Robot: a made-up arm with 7 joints.
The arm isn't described. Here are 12 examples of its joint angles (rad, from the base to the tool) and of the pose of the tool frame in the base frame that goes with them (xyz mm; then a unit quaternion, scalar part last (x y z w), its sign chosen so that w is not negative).
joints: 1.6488 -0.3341 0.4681 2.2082 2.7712 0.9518 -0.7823
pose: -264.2 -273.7 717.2 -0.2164 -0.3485 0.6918 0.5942
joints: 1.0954 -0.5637 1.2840 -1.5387 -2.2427 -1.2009 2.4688
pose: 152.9 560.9 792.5 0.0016 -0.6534 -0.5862 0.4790
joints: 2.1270 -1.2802 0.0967 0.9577 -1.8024 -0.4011 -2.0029
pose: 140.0 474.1 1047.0 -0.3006 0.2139 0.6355 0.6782
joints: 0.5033 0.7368 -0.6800 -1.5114 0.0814 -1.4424 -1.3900
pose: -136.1 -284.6 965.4 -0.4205 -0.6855 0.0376 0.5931
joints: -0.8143 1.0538 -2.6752 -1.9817 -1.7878 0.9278 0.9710
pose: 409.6 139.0 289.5 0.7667 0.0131 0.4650 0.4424
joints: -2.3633 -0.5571 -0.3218 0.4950 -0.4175 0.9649 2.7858
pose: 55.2 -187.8 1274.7 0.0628 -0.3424 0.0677 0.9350
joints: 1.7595 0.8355 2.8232 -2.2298 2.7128 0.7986 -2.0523
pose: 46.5 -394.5 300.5 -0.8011 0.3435 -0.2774 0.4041
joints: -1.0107 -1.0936 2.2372 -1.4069 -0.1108 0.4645 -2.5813
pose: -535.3 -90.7 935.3 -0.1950 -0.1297 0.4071 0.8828
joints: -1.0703 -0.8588 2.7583 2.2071 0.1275 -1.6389 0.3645
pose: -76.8 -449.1 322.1 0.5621 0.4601 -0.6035 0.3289
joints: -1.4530 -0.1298 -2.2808 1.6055 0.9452 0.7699 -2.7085
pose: -451.9 -270.1 818.6 0.7061 -0.5527 -0.2963 0.3289
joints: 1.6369 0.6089 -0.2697 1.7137 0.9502 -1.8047 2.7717
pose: 94.5 -631.4 586.6 0.2747 0.1888 0.9092 0.2494
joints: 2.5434 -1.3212 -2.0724 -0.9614 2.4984 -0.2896 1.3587
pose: 312.7 620.8 834.7 -0.2123 0.6610 0.6708 0.2609
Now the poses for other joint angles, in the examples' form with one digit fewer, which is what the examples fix.
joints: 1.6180 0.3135 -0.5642 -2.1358 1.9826 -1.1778 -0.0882
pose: -202 262 810 -0.077 0.671 0.652 0.344
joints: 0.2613 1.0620 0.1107 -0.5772 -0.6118 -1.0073 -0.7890
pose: 509 -197 1124 0.038 -0.118 0.416 0.901
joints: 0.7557 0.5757 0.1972 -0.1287 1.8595 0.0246 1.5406
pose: 307 -367 1273 0.146 0.133 0.792 0.577
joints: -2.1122 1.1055 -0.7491 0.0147 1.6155 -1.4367 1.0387
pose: -509 639 892 0.191 -0.236 0.361 0.882
